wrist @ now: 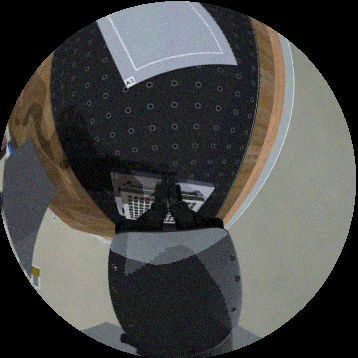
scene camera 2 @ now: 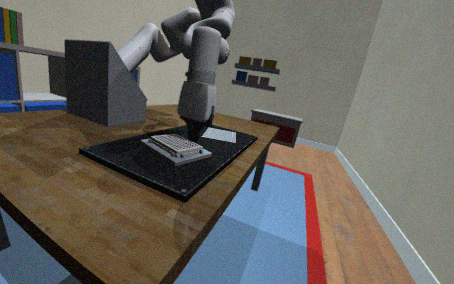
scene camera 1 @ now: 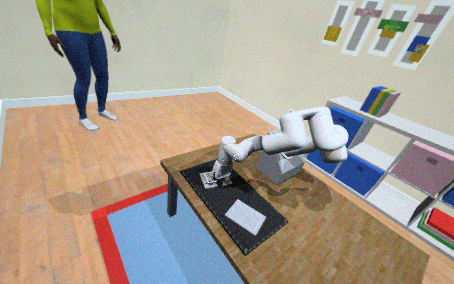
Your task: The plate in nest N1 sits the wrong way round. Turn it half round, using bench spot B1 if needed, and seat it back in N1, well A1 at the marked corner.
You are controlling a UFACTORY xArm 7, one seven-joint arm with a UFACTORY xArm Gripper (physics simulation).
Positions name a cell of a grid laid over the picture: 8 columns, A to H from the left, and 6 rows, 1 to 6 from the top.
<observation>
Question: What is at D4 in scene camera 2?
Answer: A white gridded plate.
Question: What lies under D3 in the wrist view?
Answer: A grey nest N1.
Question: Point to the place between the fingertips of my gripper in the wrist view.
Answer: D4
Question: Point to a bench spot B1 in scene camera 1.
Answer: E5
</observation>
